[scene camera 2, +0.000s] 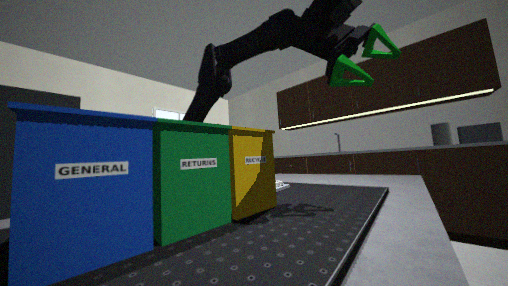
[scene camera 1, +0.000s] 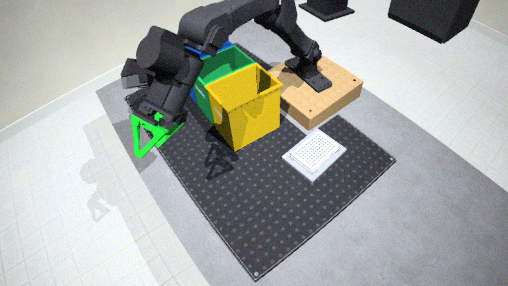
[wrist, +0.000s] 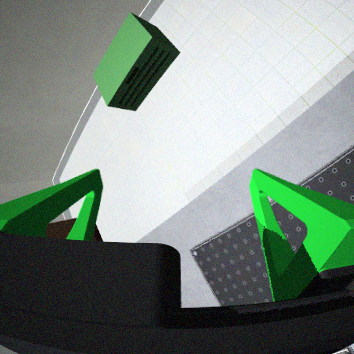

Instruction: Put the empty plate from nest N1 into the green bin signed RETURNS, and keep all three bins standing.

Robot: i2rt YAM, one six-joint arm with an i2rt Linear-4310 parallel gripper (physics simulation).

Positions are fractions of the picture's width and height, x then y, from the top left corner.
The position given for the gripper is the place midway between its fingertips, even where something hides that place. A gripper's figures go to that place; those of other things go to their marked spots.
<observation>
The gripper (scene camera 1: 0.29, 0.53): 0.60 m from the lens. A yellow bin (scene camera 1: 0.48, 0.37) is 0.79 m from the lens. A white plate (scene camera 1: 0.62, 0.53): 0.87 m from the lens.
</observation>
